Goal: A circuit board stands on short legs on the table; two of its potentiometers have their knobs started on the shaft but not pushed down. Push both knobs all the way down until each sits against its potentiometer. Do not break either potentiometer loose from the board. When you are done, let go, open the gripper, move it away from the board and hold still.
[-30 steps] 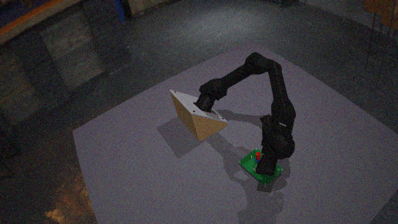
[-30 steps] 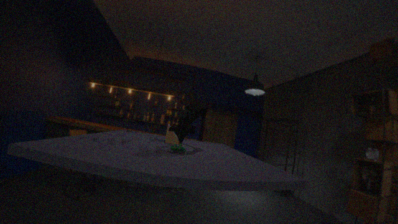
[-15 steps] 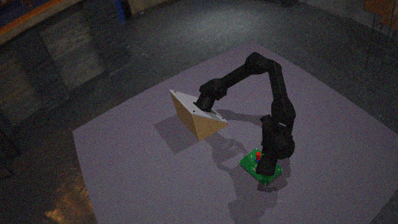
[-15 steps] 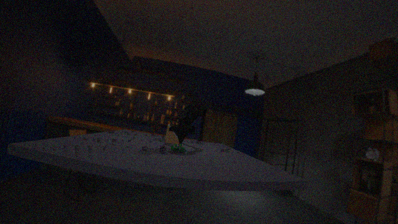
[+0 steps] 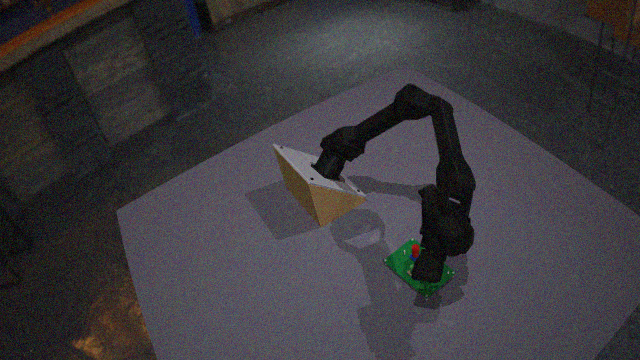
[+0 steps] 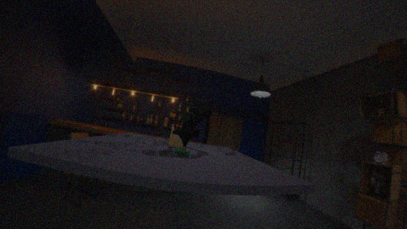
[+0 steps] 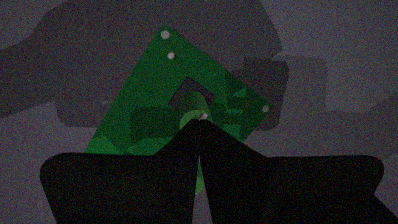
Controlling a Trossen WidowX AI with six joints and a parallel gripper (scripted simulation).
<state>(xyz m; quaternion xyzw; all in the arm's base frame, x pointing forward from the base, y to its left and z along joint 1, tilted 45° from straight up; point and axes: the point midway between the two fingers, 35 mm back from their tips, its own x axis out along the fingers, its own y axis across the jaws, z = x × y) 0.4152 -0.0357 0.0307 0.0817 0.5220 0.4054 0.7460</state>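
Right now my gripper tip is 10 mm above the green knob. The rest, counted from my gripper tip: red knob (70 mm behind, 10 mm to the left, 10 mm below).
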